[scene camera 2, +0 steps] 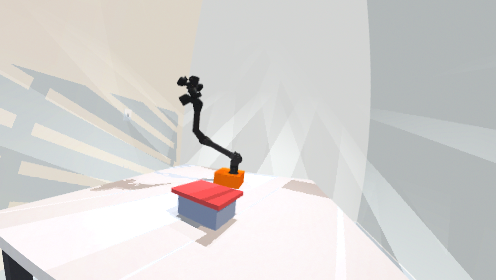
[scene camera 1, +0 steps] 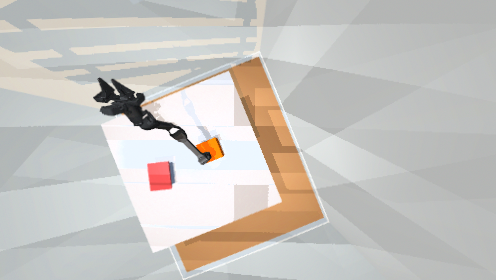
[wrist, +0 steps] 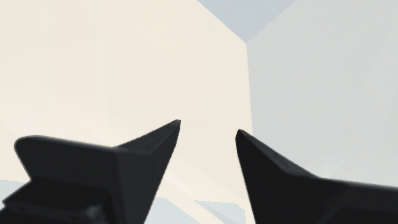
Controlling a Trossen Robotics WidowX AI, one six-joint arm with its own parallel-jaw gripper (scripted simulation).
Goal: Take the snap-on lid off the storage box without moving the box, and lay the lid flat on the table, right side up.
Path:
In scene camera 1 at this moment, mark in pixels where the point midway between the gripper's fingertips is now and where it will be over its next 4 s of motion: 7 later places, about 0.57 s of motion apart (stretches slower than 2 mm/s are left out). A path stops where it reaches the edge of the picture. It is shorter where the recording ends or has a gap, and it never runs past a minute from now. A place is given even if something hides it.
The gripper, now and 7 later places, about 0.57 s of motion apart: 105, 78; 126, 125; 148, 196; 156, 227; 157, 211; 166, 182; 167, 178; 170, 176

